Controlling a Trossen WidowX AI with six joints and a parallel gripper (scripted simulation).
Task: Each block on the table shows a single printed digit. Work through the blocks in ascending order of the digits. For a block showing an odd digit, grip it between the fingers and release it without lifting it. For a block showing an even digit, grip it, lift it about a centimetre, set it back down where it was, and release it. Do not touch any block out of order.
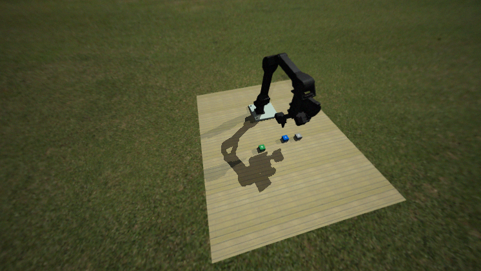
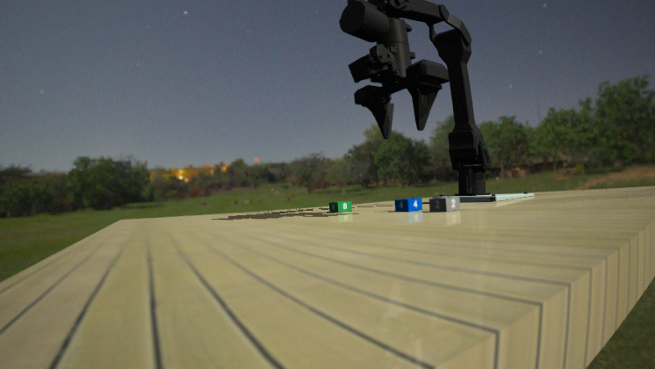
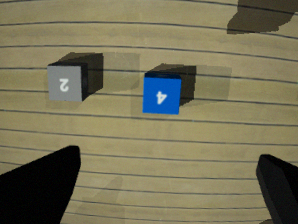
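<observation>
My gripper tip is now 9 cm to the right of the grey block marked 2 and 11 cm above it. The rest, counted from my gripper tip: green block (4 cm ahead, 16 cm to the right, 11 cm below); blue block marked 4 (11 cm below).
</observation>
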